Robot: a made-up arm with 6 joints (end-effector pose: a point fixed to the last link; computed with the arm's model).
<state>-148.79 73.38 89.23 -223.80 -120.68 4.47</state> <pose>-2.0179 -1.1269 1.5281 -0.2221 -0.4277 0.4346 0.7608</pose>
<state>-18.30 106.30 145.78 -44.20 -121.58 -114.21</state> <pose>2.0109 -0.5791 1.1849 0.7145 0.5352 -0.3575 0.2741</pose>
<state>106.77 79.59 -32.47 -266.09 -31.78 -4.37</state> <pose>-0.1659 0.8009 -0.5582 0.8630 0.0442 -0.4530 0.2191</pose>
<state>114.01 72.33 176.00 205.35 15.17 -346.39</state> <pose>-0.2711 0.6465 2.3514 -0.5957 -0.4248 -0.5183 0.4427</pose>
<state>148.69 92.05 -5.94 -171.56 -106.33 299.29</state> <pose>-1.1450 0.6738 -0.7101 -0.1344 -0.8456 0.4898 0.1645</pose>
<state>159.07 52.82 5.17 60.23 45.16 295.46</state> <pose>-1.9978 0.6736 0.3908 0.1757 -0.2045 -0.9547 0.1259</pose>
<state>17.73 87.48 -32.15 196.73 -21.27 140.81</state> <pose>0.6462 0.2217 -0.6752 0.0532 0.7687 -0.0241 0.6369</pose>
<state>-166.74 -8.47 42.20 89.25 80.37 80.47</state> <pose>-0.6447 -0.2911 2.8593 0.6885 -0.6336 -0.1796 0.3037</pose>
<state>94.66 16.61 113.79 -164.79 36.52 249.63</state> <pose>0.0067 0.1824 3.0934 -0.1089 -0.6220 0.2332 0.7395</pose>
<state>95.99 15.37 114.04 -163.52 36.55 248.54</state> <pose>0.0104 0.1233 3.0926 -0.0915 -0.6207 0.2321 0.7433</pose>
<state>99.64 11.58 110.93 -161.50 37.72 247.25</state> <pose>0.0202 0.0402 3.1044 -0.0761 -0.6142 0.2534 0.7435</pose>
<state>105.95 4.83 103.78 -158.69 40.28 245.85</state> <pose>0.0523 -0.0656 3.1215 -0.0655 -0.6016 0.3010 0.7370</pose>
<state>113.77 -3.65 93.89 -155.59 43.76 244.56</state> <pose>0.1165 -0.1671 3.1250 -0.0629 -0.5855 0.3648 0.7212</pose>
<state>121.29 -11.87 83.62 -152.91 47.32 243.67</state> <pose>0.1955 -0.2331 3.1065 -0.0689 -0.5712 0.4278 0.6971</pose>
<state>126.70 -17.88 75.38 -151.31 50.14 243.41</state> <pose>0.2520 -0.2533 3.0792 -0.0819 -0.5628 0.4749 0.6716</pose>
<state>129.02 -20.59 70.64 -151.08 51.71 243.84</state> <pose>0.2613 -0.2396 3.0636 -0.0985 -0.5614 0.4994 0.6525</pose>
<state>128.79 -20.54 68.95 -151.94 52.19 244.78</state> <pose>0.2313 -0.2063 3.0653 -0.1162 -0.5648 0.5062 0.6413</pose>
